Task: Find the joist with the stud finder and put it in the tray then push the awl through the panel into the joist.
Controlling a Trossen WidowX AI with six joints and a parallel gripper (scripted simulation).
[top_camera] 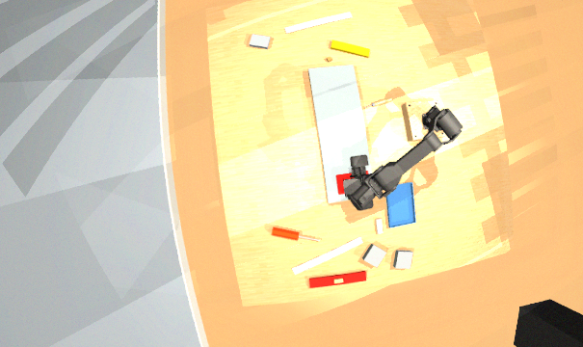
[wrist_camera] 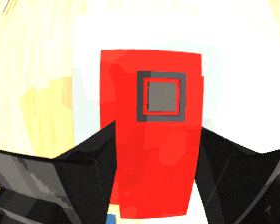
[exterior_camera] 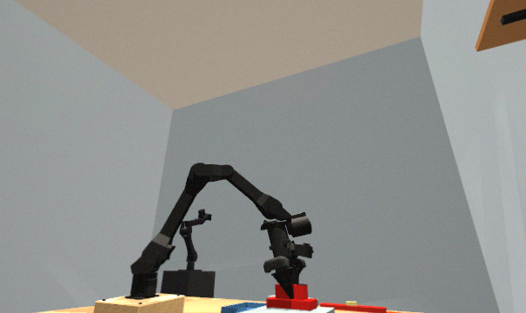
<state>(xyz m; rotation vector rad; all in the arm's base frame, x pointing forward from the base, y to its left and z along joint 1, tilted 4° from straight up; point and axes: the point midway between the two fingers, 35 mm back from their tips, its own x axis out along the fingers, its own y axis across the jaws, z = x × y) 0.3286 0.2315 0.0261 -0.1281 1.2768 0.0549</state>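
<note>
Right now the blue tray is 220 mm behind my gripper tip, 100 mm to the left of it and 50 mm below it. Round my gripper tip: white piece: 120 mm behind, 180 mm to the left, 60 mm below; orange-handled screwdriver: 180 mm ahead, 200 mm to the left, 50 mm below; red stud finder: 10 mm ahead, 20 mm above.
</note>
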